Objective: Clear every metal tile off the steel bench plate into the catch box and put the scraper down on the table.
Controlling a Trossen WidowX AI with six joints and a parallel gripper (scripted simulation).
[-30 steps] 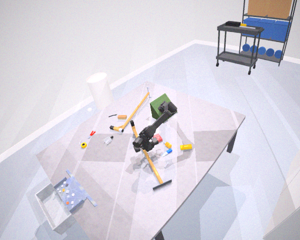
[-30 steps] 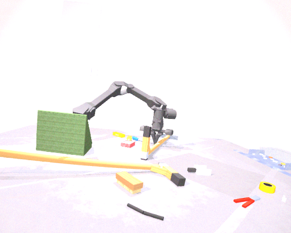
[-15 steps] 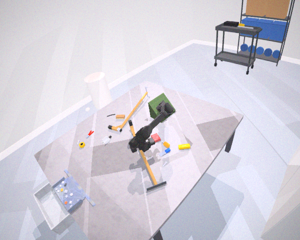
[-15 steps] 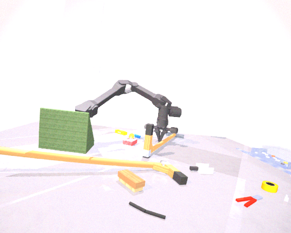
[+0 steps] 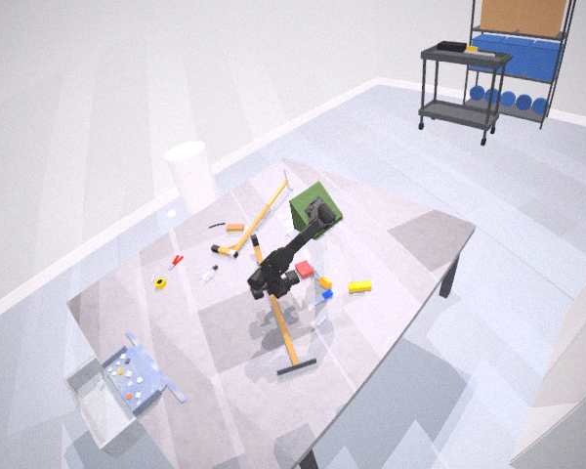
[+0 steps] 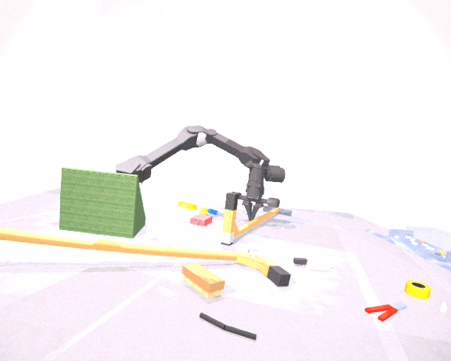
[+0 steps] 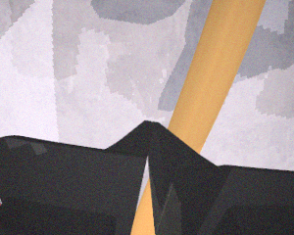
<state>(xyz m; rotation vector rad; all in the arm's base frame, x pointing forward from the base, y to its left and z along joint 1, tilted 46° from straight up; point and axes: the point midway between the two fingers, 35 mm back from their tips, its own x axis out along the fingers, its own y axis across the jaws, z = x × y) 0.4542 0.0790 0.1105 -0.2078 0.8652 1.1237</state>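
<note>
Right now the long scraper is 3 cm ahead of my gripper tip, 1 cm to the left of it and 5 cm above it. From my gripper tip the other things lie so: blue piece (10 cm behind, 15 cm to the left); then wooden block (24 cm behind, 48 cm to the right); then red block (18 cm behind).
</note>
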